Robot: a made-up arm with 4 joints.
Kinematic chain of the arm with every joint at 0, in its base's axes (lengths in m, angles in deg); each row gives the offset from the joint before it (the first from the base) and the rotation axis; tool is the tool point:
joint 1: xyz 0 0 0.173 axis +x
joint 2: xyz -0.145 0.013 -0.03 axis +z
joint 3: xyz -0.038 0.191 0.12 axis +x
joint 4: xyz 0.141 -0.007 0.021 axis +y
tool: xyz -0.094 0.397 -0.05
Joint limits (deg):
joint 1: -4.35..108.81
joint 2: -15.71..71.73
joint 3: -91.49..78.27
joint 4: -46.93..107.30
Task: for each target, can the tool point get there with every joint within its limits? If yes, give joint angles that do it. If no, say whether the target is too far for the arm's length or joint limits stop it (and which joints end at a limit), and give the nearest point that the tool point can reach.
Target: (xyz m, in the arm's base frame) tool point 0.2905 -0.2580 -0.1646
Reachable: no: joint limits stop it (at a limit: joint 1, joint 2, joint 3, joint 4) | nearest point -0.0457 0.0651 -0.1306 | short by 0.468 m
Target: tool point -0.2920 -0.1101 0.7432
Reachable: yes | joints 57.18 23.40 60.09 -16.06
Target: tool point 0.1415 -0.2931 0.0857
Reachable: no: joint limits stop it (at a limit: joint 1, joint 2, joint 3, joint 4) | nearest point -0.0250 -0.5135 0.1378 | short by 0.281 m
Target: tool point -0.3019 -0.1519 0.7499
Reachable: yes | joints 88.36 20.14 21.37 -29.19
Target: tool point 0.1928 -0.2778 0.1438
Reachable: no: joint limits stop it (at a limit: joint 1, joint 2, joint 3, joint 4) | nearest point -0.0250 -0.5135 0.1378 | short by 0.321 m
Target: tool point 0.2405 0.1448 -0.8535
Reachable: no: too far | nearest point 0.0181 0.2616 -0.1509 | short by 0.746 m
